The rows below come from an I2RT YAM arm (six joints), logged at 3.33 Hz.
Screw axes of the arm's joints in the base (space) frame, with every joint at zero. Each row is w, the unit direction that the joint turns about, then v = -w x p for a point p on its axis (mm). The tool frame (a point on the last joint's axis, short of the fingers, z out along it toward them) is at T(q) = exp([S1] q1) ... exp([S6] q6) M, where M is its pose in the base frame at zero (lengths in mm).
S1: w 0 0 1 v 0 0 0
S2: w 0 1 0 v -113.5 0 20
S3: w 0 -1 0 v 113.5 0 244
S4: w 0 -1 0 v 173.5 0 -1
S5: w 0 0 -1 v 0 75 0
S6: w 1 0 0 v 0 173.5 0
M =
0 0 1 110.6
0 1 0 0
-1 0 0 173.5
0 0 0 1
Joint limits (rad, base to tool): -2.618..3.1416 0..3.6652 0..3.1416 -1.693..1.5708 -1.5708..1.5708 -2.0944..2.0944
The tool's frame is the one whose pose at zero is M.
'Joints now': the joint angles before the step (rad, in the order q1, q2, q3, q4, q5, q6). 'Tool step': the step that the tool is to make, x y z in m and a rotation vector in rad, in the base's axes. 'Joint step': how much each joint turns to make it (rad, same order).
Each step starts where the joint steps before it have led.
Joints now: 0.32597 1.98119 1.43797 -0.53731 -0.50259 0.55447
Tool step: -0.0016 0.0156 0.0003 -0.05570 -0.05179 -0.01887
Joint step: 0.04340 0.00103 -0.00058 0.04126 0.09150 0.02243
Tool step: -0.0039 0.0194 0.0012 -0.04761 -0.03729 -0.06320
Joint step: 0.05474 0.00003 0.00011 0.04194 0.11150 0.07455
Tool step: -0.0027 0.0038 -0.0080 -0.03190 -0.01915 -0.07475
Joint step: 0.01741 0.00005 -0.03551 0.05459 0.08156 0.05863
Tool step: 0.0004 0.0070 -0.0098 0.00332 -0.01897 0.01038
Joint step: 0.01497 0.02093 -0.01566 0.05530 0.00692 0.00084
